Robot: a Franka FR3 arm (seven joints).
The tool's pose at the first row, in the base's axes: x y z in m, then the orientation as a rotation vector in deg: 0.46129, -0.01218, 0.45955, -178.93, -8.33, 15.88
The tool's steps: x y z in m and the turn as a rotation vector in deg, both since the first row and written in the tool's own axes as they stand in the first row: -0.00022, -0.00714, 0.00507, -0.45, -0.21, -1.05; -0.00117, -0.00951, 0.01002, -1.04, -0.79, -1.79; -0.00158, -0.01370, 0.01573, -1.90, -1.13, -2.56; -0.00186, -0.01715, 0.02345, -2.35, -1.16, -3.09; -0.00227, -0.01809, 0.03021, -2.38, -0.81, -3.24; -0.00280, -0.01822, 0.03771, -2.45, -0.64, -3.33; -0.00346, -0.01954, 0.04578, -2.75, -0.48, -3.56; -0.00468, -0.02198, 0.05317, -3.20, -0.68, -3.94; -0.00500, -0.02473, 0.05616, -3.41, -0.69, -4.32; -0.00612, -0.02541, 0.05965, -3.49, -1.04, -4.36; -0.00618, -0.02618, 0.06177, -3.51, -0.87, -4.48; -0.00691, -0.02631, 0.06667, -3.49, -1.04, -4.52; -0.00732, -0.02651, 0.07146, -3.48, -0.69, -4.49; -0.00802, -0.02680, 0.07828, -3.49, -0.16, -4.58; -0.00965, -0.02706, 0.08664, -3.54, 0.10, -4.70
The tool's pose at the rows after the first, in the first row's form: 0.45953, -0.00512, 0.45468, 178.80, 10.03, -16.17; 0.45751, -0.00287, 0.45000, 178.10, 11.23, -16.98; 0.45572, 0.00123, 0.44450, 177.17, 12.49, -17.36; 0.45377, 0.00460, 0.43698, 176.71, 13.35, -17.33; 0.45209, 0.00547, 0.43041, 176.74, 13.58, -16.79; 0.45024, 0.00551, 0.42312, 176.70, 13.73, -16.52; 0.44805, 0.00672, 0.41531, 176.43, 14.10, -16.22; 0.44533, 0.00900, 0.40828, 175.93, 14.71, -16.45; 0.44424, 0.01169, 0.40542, 175.70, 15.31, -16.44; 0.44247, 0.01225, 0.40219, 175.55, 15.37, -16.96; 0.44196, 0.01300, 0.40012, 175.56, 15.56, -16.69; 0.44037, 0.01303, 0.39543, 175.55, 15.62, -16.96; 0.43911, 0.01317, 0.39079, 175.62, 15.57, -16.42; 0.43720, 0.01336, 0.38420, 175.71, 15.71, -15.61; 0.43411, 0.01342, 0.37626, 175.70, 15.90, -15.20
